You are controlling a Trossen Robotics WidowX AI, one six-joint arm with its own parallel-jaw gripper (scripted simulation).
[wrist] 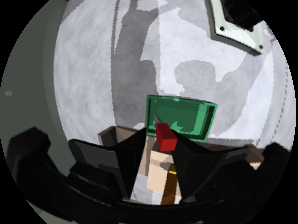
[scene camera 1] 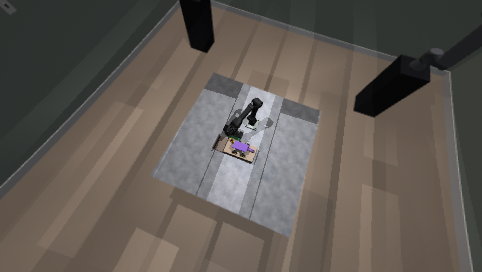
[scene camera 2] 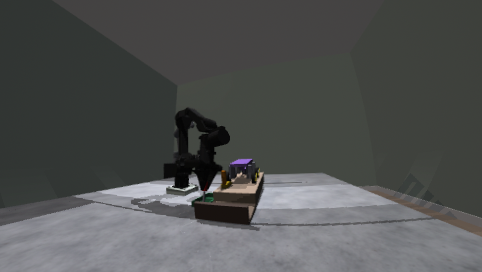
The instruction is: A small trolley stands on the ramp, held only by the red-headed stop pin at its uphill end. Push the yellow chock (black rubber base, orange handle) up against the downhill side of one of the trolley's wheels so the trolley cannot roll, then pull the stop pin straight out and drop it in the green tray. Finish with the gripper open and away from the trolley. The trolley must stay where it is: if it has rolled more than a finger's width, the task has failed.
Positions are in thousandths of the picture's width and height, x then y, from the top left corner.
Labels:
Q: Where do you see a wooden ramp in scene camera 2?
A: At 503,700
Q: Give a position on a wooden ramp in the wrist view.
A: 535,730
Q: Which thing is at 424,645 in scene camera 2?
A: My gripper.

